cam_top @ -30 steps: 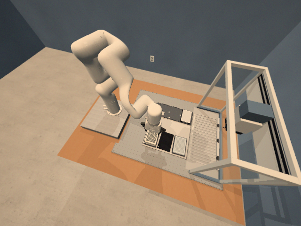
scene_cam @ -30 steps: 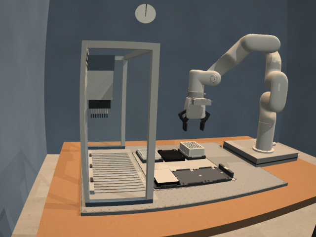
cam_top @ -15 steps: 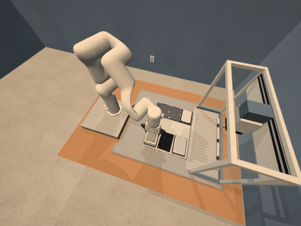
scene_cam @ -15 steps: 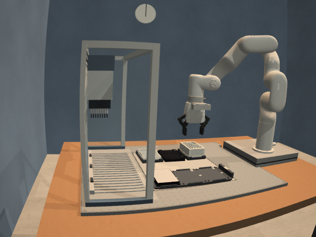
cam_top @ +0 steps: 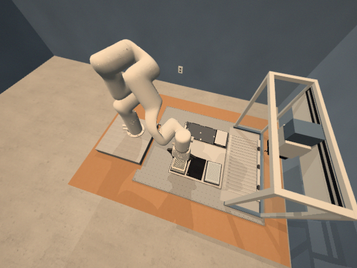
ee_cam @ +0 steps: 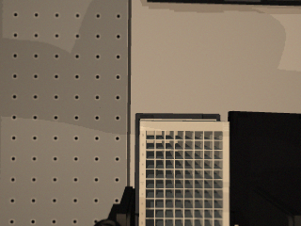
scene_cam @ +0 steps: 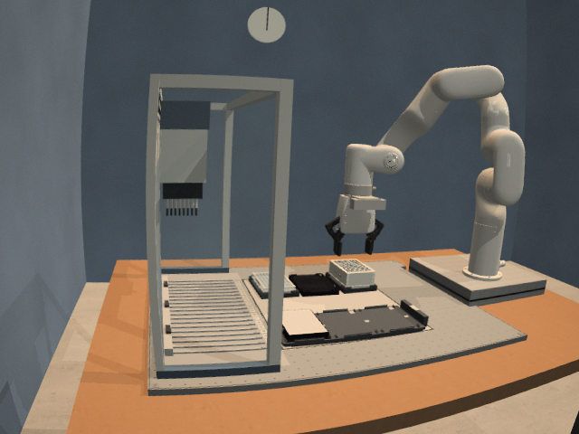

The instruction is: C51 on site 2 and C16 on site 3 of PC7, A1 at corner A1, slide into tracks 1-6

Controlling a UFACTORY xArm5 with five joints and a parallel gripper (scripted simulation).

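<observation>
Right now the plate nest S1 is 90 mm below my hand. Also, from my hand: 96-well plate C15 (220 mm ahead, 40 mm to the right, 80 mm below); then dark carrier PC7 (170 mm ahead, 240 mm to the left, 80 mm below); then plate nest S2 (110 mm ahead, 20 mm to the right, 90 mm below).
</observation>
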